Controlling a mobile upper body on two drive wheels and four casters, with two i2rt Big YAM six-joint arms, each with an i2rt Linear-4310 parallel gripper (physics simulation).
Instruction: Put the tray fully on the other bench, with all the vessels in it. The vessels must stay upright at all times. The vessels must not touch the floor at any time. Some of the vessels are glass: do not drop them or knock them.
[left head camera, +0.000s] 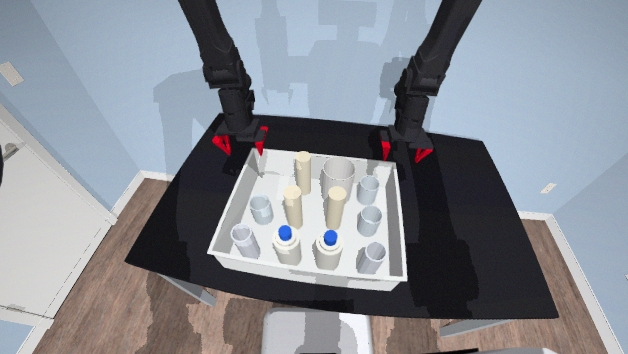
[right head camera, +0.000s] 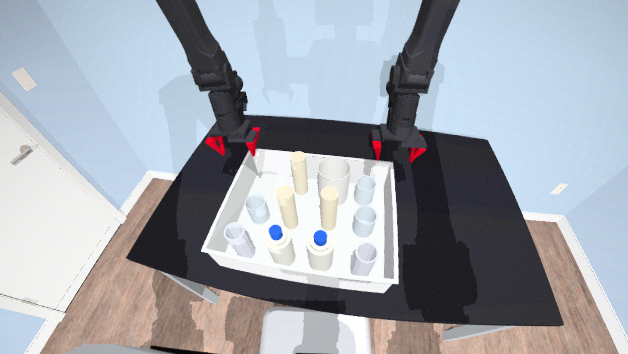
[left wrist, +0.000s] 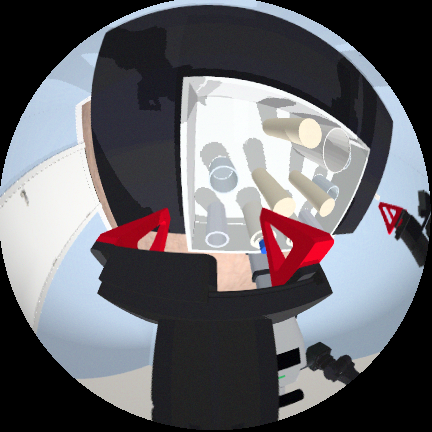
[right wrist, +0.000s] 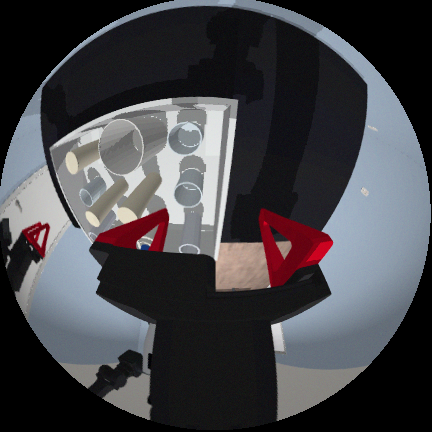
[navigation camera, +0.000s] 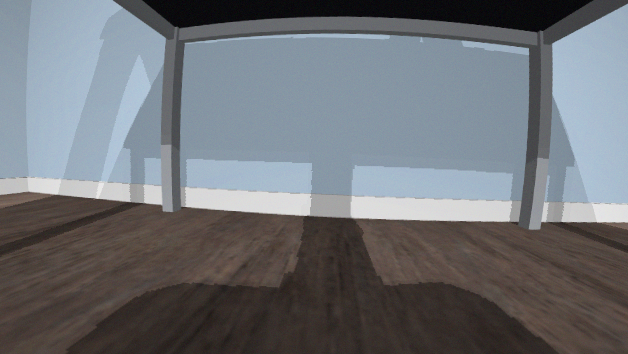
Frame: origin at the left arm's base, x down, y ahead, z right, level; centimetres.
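Seen in the pictures: left gripper, fingertip midpoint: (left head camera: 245, 154) (right head camera: 238, 154) (left wrist: 214, 212) (right wrist: 44, 223); right gripper, fingertip midpoint: (left head camera: 400, 160) (right head camera: 393, 160) (left wrist: 383, 204) (right wrist: 213, 213); left arm's base at its link origin: (right wrist: 128, 366); right arm's base at its link origin: (left wrist: 320, 358).
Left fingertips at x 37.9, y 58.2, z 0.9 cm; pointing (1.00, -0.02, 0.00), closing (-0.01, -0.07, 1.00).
Pixels of each thing's top centre, then the offset from my left fingertips to it. "spot": a spot on its surface instead. Level surfaces: height alone.
- white tray at its top centre: (left wrist: 297, 195) (right wrist: 116, 204) (left head camera: 314, 202) (right head camera: 307, 202) dx +13.9, dy -6.9, dz +19.9 cm
- black bench at its surface level: dx +26.9 cm
- large clear beaker at its top centre: (right wrist: 117, 148) (left wrist: 337, 150) (right head camera: 334, 167) (left head camera: 339, 167) dx +12.0, dy +6.1, dz +28.4 cm
- white door at a spot on its surface: (left head camera: 40, 240) spot: dx +61.1, dy -8.3, dz -152.6 cm
A white tray (left head camera: 300, 276) (right head camera: 350, 284) (left wrist: 189, 150) (right wrist: 227, 145) stands on the black bench (left head camera: 465, 225) (right head camera: 450, 200). In it, upright, are three beige cylinders (left head camera: 303, 175) (left head camera: 294, 210) (left head camera: 335, 210), two blue-capped bottles (left head camera: 287, 251) (left head camera: 328, 255), a large clear beaker (left head camera: 339, 175), and several smaller clear vessels (left head camera: 261, 210) (left head camera: 368, 191) (left head camera: 369, 221) (left head camera: 246, 242) (left head camera: 372, 259). My left gripper (left head camera: 245, 153) (right head camera: 238, 153) (left wrist: 214, 212) is open and empty by the tray's upper left corner. My right gripper (left head camera: 401, 159) (right head camera: 395, 159) (right wrist: 213, 213) is open and empty by its upper right corner. The other bench does not show.
A light grey rounded body (left head camera: 280, 330) (right head camera: 280, 330) shows below the bench's lower edge. A white door (left head camera: 40, 240) (right head camera: 45, 225) is at the left. Blue walls stand around the bench. Grey bench legs (navigation camera: 172, 125) (navigation camera: 537, 125) show in the navigation camera.
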